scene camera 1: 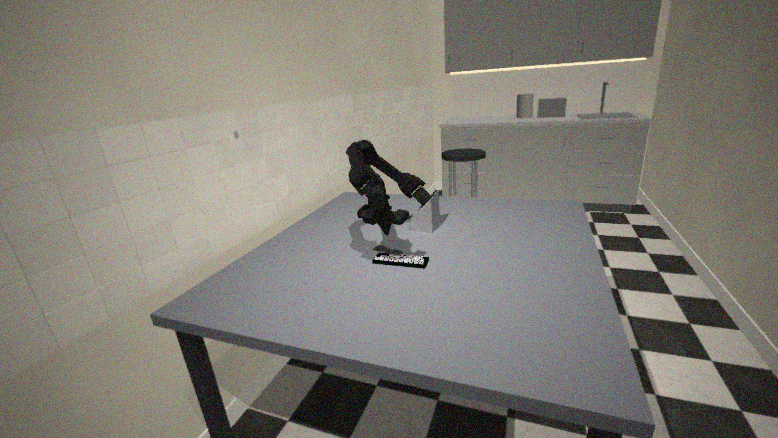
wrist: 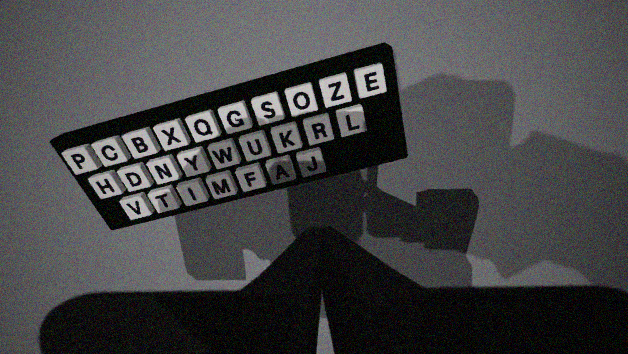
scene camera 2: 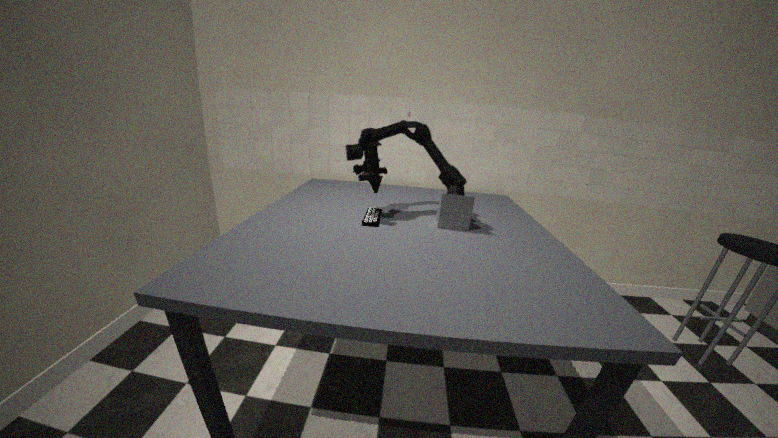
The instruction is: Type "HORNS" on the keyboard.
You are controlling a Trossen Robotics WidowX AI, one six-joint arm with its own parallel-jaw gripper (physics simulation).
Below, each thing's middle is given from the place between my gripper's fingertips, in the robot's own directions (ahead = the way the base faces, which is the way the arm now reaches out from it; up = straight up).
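From my hand: R key (wrist: pixel 318 128), 10 mm ahead, 90 mm below; O key (wrist: pixel 301 99), 20 mm ahead, 90 mm below; S key (wrist: pixel 268 108), 20 mm ahead, 20 mm to the left, 90 mm below; N key (wrist: pixel 164 169), 90 mm to the left, 90 mm below.
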